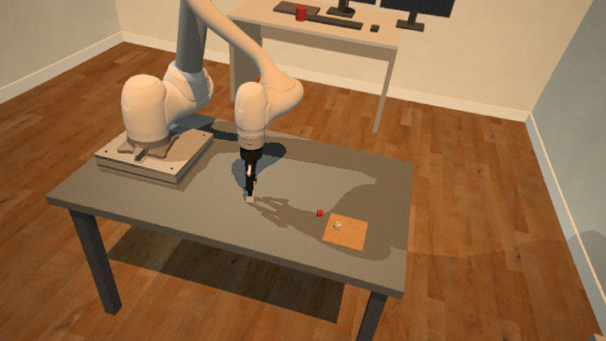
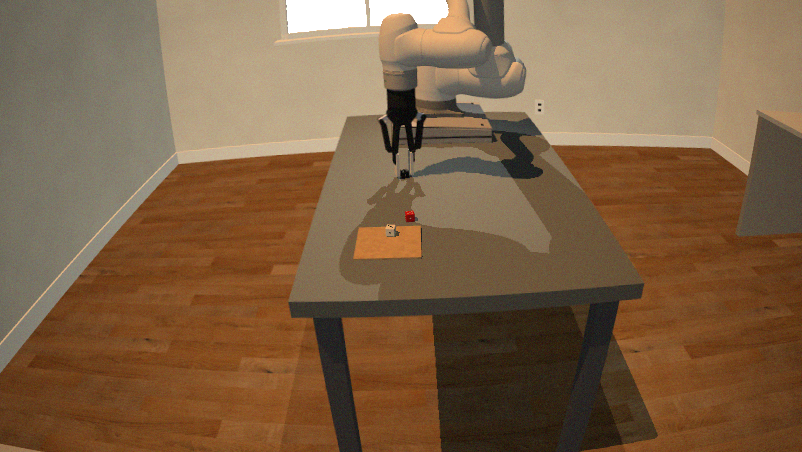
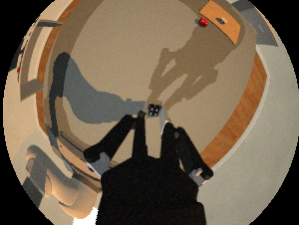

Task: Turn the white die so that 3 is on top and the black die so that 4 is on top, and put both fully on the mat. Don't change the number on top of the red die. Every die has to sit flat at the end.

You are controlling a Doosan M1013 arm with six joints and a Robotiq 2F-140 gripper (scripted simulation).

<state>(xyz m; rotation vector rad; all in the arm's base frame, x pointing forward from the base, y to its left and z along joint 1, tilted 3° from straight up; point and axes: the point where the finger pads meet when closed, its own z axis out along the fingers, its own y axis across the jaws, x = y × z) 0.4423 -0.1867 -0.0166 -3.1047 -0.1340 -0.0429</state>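
Right now my hand is 3 cm above the black die. Round my hand: white die 33 cm ahead, 9 cm to the right, 3 cm below; orange mat 36 cm ahead, 10 cm to the right, 4 cm below; red die 26 cm ahead, 3 cm to the right, 3 cm below.
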